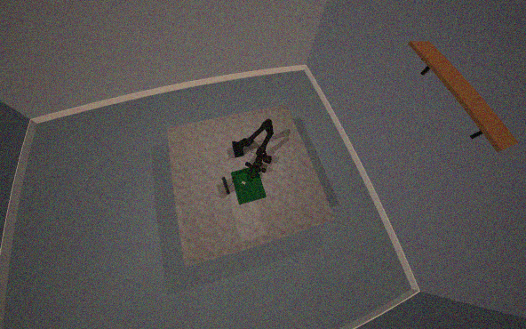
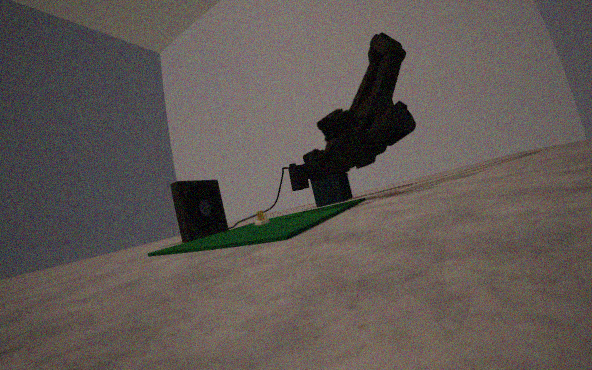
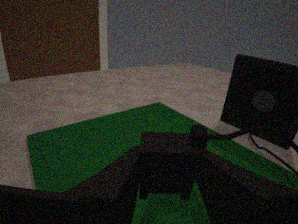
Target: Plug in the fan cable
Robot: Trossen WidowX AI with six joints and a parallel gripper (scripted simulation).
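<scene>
The green board lies 9 cm below my gripper tip, 4 cm to the right of it and 4 cm ahead of it. The rest, counted from my gripper tip: fan plug: 1 cm below; black fan: 22 cm to the right, 4 cm ahead, 1 cm below; four-pin fan header: 8 cm to the right, 7 cm below, 2 cm ahead.
</scene>
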